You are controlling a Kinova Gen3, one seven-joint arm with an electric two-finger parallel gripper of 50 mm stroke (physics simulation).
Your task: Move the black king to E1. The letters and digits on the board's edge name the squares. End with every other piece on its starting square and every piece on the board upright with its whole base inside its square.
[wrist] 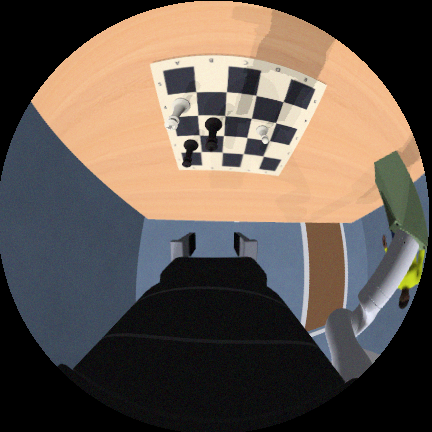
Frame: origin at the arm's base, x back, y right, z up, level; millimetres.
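Seen in the pictures: gripper, between the fingertips: (214, 240).
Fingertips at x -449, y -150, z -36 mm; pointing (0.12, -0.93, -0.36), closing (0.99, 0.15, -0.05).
Pixels of each thing's top centre, then the offset from my fingertips to it. Level surfaces: height alone.
- chessboard, centre of its top: (236, 126) dx +19, dy +63, dz -155 mm
- black king, centre of its top: (210, 151) dx -16, dy +61, dz -91 mm
- smaller black piece, centre of its top: (185, 166) dx -49, dy +15, dz -102 mm
- tall white piece, centre of its top: (168, 129) dx -64, dy +90, dz -91 mm
- small white piece, centre of its top: (265, 142) dx +58, dy +68, dz -123 mm
- wooden table, height of its surface: dz -161 mm
The chessboard (211, 66) lies on the table, letters A to E running left to right along its far edge; its digits are small and hard to read. The taller black piece, which looks like the black king (213, 131), stands upright in column B, third row from the top. A smaller black piece (189, 151) stands in column A, fourth row. A tall white piece (178, 112) stands in column A, second row. A small white piece (263, 133) stands in column D, third row. My gripper (214, 240) is open and empty, apart from all pieces.
The wooden table (105, 125) surrounds the board, with arm shadows across its upper right. A green panel (402, 195) and a grey jointed arm (387, 272) are at the right. A figure in yellow (411, 272) is partly hidden behind the arm.
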